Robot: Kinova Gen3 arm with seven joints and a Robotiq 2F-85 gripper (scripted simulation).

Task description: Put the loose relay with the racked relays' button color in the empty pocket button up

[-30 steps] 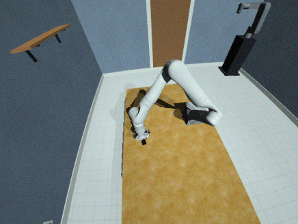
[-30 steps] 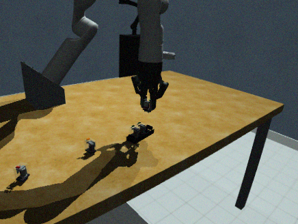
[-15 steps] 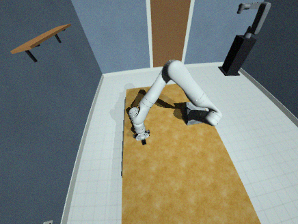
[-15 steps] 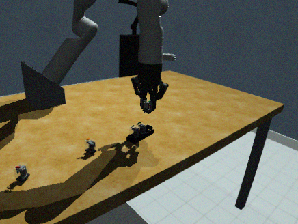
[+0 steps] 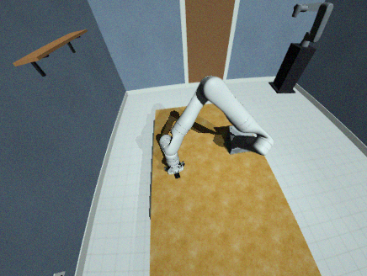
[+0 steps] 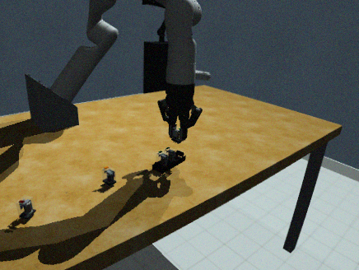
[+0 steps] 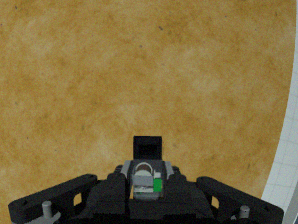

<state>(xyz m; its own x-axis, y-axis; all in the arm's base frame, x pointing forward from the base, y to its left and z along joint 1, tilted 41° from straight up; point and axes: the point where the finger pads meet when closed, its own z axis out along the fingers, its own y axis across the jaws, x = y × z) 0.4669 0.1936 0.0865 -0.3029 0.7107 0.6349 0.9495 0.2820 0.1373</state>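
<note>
Now: hand 1 cm short of the black rack, 3 cm to the left of it and 8 cm above it.
</note>
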